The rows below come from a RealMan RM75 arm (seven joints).
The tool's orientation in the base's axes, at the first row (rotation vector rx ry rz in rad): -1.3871 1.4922 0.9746
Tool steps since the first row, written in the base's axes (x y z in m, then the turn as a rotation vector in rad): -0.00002 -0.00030 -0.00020 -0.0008 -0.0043 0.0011; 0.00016 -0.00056 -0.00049 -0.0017 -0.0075 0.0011; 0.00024 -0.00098 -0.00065 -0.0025 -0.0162 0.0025; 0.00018 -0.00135 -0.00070 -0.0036 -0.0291 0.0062; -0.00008 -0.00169 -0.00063 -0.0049 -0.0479 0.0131; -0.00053 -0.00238 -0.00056 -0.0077 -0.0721 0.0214; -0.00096 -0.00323 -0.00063 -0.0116 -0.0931 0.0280; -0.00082 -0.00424 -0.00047 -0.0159 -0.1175 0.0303; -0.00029 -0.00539 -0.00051 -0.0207 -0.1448 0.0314
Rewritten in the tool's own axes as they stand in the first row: 0.00029 0.00000 -0.00022 0.0004 0.0004 -0.0045; 0.00064 -0.00020 -0.00035 0.0015 0.0011 -0.0076; 0.00093 -0.00031 -0.00069 0.0030 0.0012 -0.0163; 0.00110 -0.00028 -0.00102 0.0038 0.0012 -0.0297; 0.00115 -0.00005 -0.00139 0.0035 0.0010 -0.0498; 0.00132 0.00035 -0.00209 0.0037 0.0018 -0.0755; 0.00168 0.00071 -0.00290 0.0045 0.0040 -0.0977; 0.00186 0.00049 -0.00390 0.0105 0.0063 -0.1218; 0.00226 -0.00013 -0.00492 0.0185 0.0089 -0.1482
